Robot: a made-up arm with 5 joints.
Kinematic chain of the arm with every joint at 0, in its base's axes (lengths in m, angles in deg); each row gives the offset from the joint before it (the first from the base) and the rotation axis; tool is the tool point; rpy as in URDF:
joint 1: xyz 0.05 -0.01 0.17 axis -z
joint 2: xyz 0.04 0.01 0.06 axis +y
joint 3: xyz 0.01 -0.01 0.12 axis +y
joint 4: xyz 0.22 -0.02 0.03 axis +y
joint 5: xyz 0.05 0.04 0 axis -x
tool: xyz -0.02 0.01 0.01 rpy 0 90 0
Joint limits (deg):
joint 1: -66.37..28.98
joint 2: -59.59..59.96
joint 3: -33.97..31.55
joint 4: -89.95..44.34
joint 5: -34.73..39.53
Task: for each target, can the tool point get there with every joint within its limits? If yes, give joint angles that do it. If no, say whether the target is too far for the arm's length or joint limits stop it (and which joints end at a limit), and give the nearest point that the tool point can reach.
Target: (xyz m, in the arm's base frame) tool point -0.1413 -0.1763 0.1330
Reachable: no: joint limits stop it (at a limit: joint 1, joint 2, joint 3, joint 4, joint 5) | nearest point 0.2020 -0.0684 0.0298 | short by 0.374 m
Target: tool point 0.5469 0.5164 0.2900
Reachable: no: too far | nearest point 0.3195 0.2755 0.2609 | short by 0.333 m
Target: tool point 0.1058 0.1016 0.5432
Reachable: yes | joints -50.36 -18.30 -26.49 -76.07 -9.69
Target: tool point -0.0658 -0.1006 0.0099
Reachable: no: joint limits stop it (at a limit: joint 1, joint 2, joint 3, joint 4, joint 5) | nearest point 0.2020 -0.0684 0.0298 | short by 0.270 m
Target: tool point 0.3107 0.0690 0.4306
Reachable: yes | joints -11.05 -5.06 -0.74 -33.24 -12.45
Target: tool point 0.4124 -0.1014 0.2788
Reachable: yes | joints 18.87 49.00 -28.84 -56.84 4.24
